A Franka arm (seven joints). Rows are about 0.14 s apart.
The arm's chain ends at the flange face. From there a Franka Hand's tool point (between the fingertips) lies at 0.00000 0.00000 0.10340 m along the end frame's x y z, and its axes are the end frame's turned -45 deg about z.
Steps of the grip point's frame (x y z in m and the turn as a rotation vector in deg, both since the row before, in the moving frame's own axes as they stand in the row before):
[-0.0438 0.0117 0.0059 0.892 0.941 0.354]
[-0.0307 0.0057 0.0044 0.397 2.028 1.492]
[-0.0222 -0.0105 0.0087 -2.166 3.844 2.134]
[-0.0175 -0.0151 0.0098 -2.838 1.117 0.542]
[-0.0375 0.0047 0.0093 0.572 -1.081 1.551]
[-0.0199 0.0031 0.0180 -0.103 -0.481 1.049]
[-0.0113 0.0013 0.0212 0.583 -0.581 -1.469]
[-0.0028 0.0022 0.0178 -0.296 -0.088 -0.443]
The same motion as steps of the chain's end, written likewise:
[-0.0228 0.0416 0.0059 1.296 0.035 0.354]
[-0.0198 0.0288 0.0045 1.715 1.153 1.492]
[-0.0308 0.0103 0.0090 1.187 4.250 2.134]
[-0.0281 -0.0005 0.0099 -1.217 2.797 0.542]
[-0.0211 0.0292 0.0093 -0.360 -1.169 1.551]
[-0.0114 0.0155 0.0180 -0.413 -0.267 1.049]
[-0.0056 0.0089 0.0212 0.001 -0.823 -1.469]
[-0.0007 0.0030 0.0178 -0.272 0.147 -0.443]

